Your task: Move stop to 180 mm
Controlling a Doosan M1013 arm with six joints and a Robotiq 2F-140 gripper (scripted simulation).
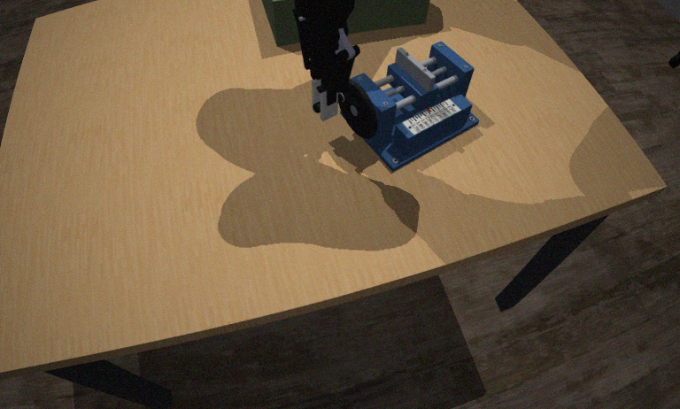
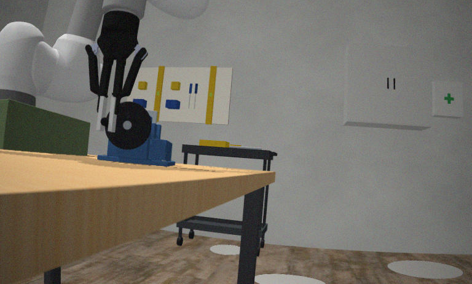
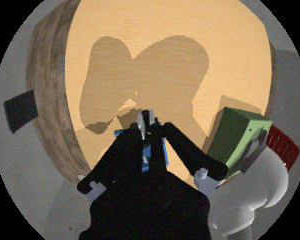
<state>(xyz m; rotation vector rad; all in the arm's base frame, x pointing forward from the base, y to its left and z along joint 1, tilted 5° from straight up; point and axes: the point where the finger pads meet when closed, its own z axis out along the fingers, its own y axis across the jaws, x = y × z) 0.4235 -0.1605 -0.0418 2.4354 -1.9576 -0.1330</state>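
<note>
My gripper is now 2 cm to the right of the handwheel and 2 cm above it. Round my hand: stop plate: 2 cm ahead, 15 cm to the left.
</note>
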